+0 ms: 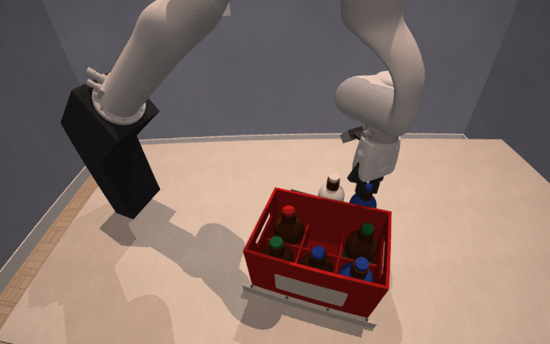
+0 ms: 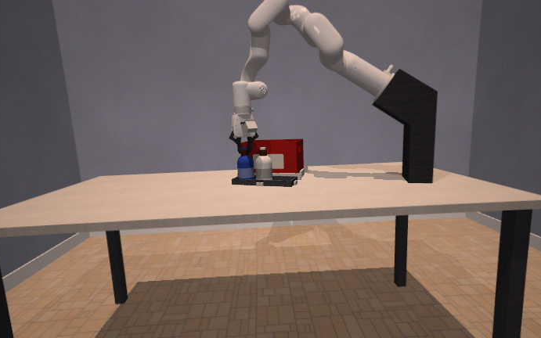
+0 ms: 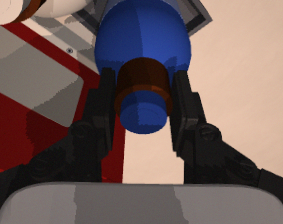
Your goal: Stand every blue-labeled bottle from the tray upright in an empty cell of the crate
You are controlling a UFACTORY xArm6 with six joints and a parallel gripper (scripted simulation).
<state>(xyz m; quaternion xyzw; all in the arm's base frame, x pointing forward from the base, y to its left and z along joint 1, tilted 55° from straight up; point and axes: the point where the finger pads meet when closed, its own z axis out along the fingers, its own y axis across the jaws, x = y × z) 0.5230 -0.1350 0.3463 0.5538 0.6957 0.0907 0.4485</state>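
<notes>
Now: hand 60 mm past the white-labeled bottle, 70 mm to the right of it and 70 mm above it. Also, from my hand: crate 180 mm behind, 80 mm to the right, 70 mm below; then dark tray 60 mm behind, 60 mm to the left, 140 mm below.
</notes>
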